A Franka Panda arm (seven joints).
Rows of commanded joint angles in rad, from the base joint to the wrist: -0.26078 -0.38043 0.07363 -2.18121 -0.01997 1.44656 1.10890; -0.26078 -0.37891 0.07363 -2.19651 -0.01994 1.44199 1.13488; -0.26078 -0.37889 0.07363 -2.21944 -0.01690 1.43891 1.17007; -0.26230 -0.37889 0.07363 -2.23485 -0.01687 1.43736 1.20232; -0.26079 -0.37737 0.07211 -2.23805 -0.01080 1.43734 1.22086; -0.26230 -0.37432 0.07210 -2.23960 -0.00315 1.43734 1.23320; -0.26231 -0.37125 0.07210 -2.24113 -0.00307 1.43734 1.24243; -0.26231 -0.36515 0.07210 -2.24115 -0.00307 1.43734 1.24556; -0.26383 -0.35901 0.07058 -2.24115 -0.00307 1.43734 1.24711; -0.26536 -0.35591 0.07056 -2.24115 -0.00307 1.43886 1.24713; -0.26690 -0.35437 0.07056 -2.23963 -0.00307 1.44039 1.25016; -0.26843 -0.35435 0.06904 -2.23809 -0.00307 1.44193 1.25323; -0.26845 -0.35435 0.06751 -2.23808 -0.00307 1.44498 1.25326; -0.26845 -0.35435 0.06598 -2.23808 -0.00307 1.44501 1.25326; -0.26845 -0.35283 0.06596 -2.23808 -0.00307 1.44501 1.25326
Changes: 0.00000 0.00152 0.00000 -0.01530 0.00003 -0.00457 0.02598; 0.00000 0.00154 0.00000 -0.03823 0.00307 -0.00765 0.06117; -0.00152 0.00154 0.00000 -0.05364 0.00310 -0.00920 0.09342; -0.00001 0.00306 -0.00152 -0.05684 0.00917 -0.00922 0.11196; -0.00152 0.00611 -0.00153 -0.05839 0.01682 -0.00922 0.12430; -0.00153 0.00918 -0.00153 -0.05992 0.01690 -0.00922 0.13353; -0.00153 0.01528 -0.00153 -0.05994 0.01690 -0.00922 0.13666; -0.00305 0.02142 -0.00305 -0.05994 0.01690 -0.00922 0.13821; -0.00458 0.02452 -0.00307 -0.05994 0.01690 -0.00770 0.13823; -0.00612 0.02606 -0.00307 -0.05842 0.01690 -0.00617 0.14126; -0.00765 0.02608 -0.00459 -0.05688 0.01690 -0.00463 0.14433; -0.00767 0.02608 -0.00612 -0.05687 0.01690 -0.00158 0.14436; -0.00767 0.02608 -0.00765 -0.05687 0.01690 -0.00155 0.14436; -0.00767 0.02760 -0.00767 -0.05687 0.01690 -0.00155 0.14436
